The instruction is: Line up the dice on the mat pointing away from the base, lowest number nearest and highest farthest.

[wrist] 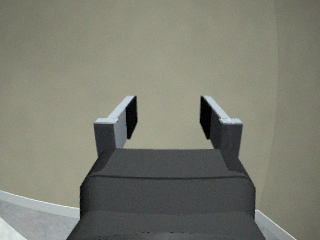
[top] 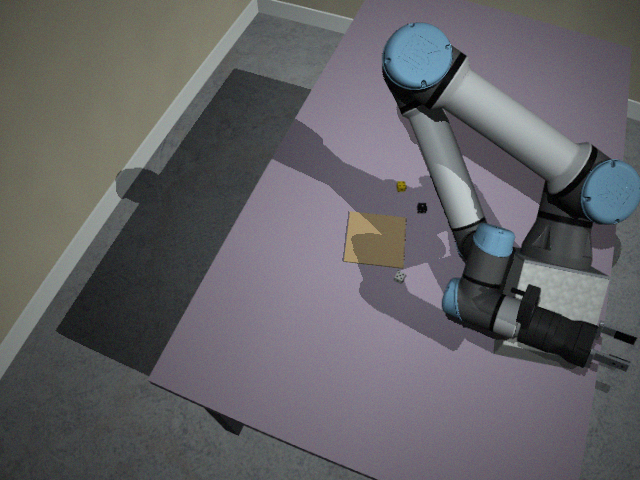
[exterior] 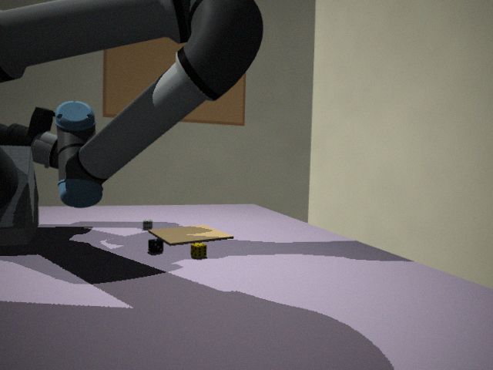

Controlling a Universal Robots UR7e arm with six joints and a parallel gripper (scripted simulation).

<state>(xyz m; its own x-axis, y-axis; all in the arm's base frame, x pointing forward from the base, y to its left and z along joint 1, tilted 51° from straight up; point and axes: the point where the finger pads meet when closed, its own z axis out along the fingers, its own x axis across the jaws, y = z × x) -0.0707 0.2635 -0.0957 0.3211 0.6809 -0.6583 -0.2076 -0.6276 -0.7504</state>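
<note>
The yellow die lies 430 mm to the right of my hand, 430 mm ahead of it and 250 mm below it. Round my hand: white die: 390 mm ahead, 250 mm below, 170 mm to the right; tan mat: 460 mm ahead, 260 mm to the right, 250 mm below; black die: 370 mm to the right, 370 mm ahead, 250 mm below.
</note>
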